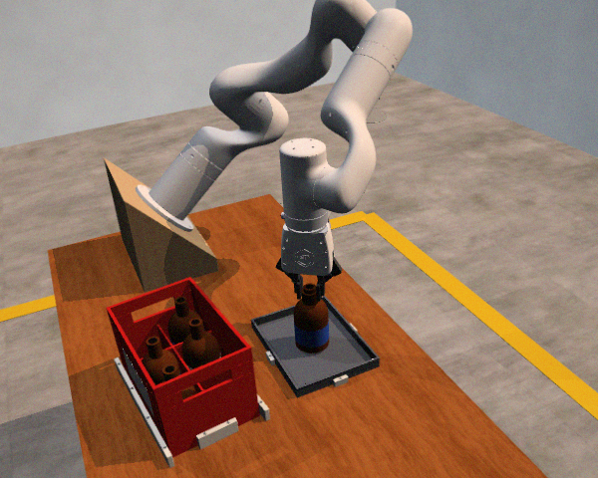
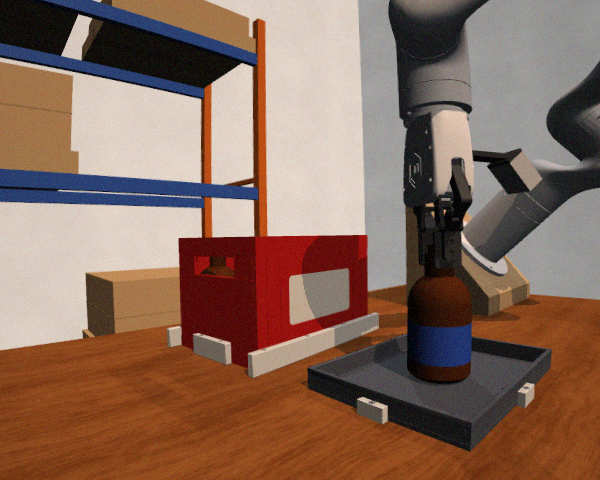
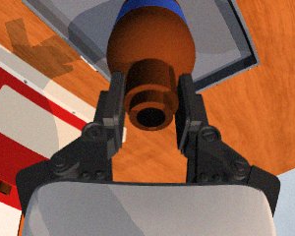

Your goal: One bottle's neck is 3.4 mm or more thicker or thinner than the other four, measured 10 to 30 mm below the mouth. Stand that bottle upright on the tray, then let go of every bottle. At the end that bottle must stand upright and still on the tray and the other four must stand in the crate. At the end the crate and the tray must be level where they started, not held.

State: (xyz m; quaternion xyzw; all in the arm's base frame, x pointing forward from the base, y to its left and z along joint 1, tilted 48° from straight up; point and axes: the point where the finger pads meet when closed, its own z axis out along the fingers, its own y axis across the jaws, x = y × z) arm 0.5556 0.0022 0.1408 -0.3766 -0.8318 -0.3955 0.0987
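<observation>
Right now my hand is 14 cm above the dark grey tray. The rest, counted from my hand: red crate: 29 cm to the right, 7 cm below, 3 cm behind; then brown bottle: 33 cm to the right, 7 cm below, 6 cm ahead.
</observation>
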